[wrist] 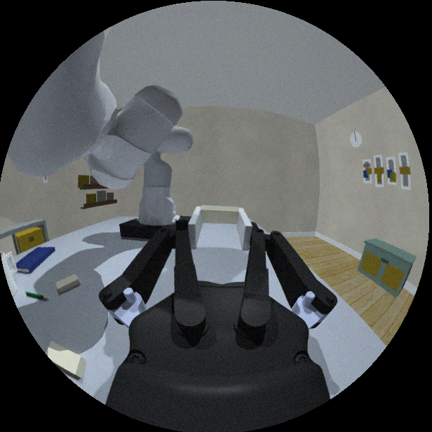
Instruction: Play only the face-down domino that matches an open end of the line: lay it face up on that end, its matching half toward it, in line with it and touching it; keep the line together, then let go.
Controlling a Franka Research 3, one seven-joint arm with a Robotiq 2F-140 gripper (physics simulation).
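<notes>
My gripper (219,216) is shut on a cream domino (220,214), which spans the gap between its two pale finger pads. The held domino shows as a plain cream strip; no pips can be made out on it. A cream domino-like block (67,361) lies on the table at the lower left, and a second block (68,283) lies farther back at the left, in shadow. Both are apart from the gripper, and no pips can be made out on either. The matching open end of the line cannot be identified in this view.
A green pencil (36,296) and a blue book (36,259) lie at the left. A yellow box (30,239) in a grey frame stands behind them. The black robot base (135,229) is at the back. A teal cabinet (386,266) stands beyond the table at the right.
</notes>
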